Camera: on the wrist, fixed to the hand. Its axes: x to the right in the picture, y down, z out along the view.
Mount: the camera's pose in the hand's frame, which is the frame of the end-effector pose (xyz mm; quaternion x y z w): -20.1 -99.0 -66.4 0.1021 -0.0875 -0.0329 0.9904
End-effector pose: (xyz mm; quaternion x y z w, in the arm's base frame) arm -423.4 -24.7 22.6 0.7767 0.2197 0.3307 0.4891
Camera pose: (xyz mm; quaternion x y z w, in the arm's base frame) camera -487.3 44.8 -52.9 0.8408 0.2341 0.2210 0.4352
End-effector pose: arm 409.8 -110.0 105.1 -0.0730 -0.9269 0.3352 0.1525
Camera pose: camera 447.5 -150.7 212.5 0.0031 -0.8995 0.4280 0.0884
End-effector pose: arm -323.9 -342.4 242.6 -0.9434 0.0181 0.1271 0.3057
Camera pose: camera -317.1 -301.5 356.1 -0.8926 -0.0269 0.1965 0.4049
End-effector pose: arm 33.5 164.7 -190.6 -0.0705 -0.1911 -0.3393 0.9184
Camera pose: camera -24.7 84.3 -259.5 0.0005 -0.3066 -0.3406 0.8888
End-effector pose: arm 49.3 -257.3 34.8 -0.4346 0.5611 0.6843 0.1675
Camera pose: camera 158.7 -281.7 -10.6 -0.3719 0.5966 0.6529 0.2819
